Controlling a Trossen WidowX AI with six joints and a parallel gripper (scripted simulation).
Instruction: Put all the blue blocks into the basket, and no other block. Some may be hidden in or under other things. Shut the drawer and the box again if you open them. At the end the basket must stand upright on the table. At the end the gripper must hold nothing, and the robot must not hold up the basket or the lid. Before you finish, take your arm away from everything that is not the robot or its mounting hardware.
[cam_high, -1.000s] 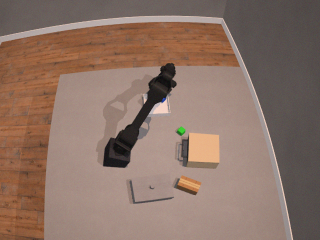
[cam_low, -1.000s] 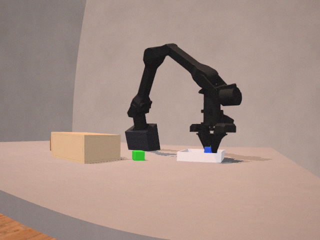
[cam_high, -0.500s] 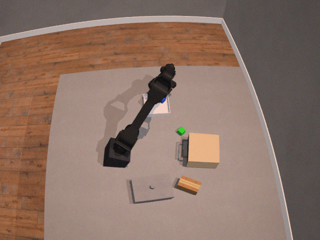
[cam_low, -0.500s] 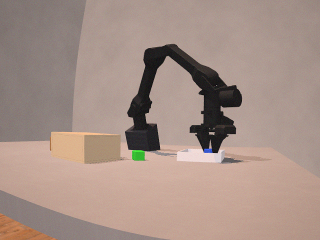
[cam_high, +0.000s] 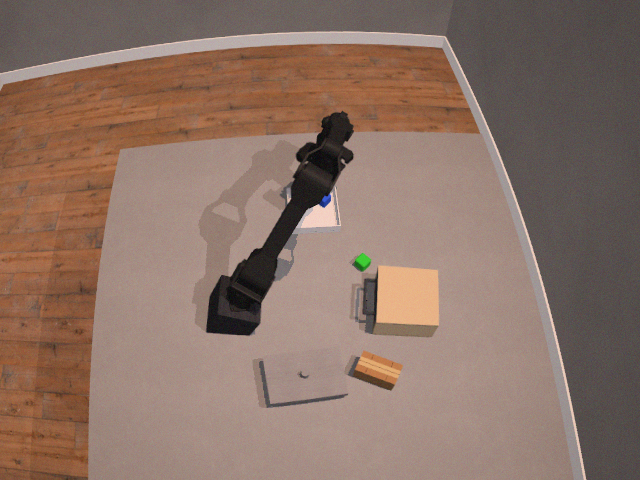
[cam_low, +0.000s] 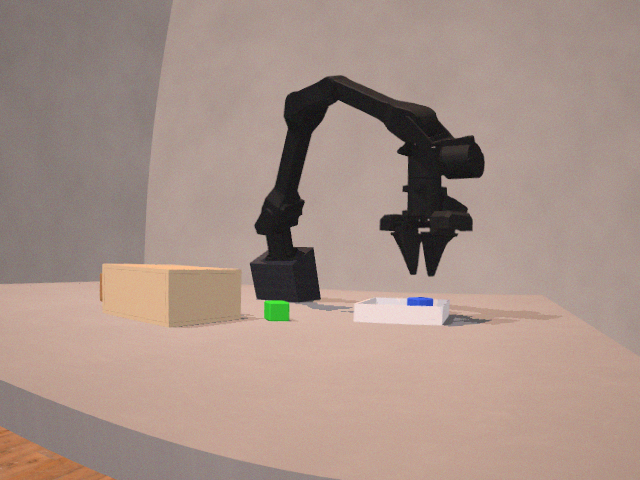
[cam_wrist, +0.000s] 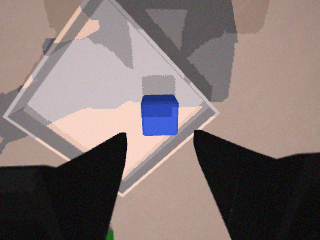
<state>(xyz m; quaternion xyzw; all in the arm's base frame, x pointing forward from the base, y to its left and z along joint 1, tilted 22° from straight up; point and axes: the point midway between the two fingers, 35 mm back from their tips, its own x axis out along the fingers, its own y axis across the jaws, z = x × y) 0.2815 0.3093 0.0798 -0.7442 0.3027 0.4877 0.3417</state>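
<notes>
The knobbed lid lies 52 cm to the right of my hand, 20 cm behind it and 6 cm below it. From my hand the other things lie so: green block (23 cm to the right, 10 cm below, 4 cm ahead); white basket (10 cm below, 4 cm behind, 2 cm to the right); tan drawer cabinet (39 cm to the right, 12 cm ahead, 7 cm below).
</notes>
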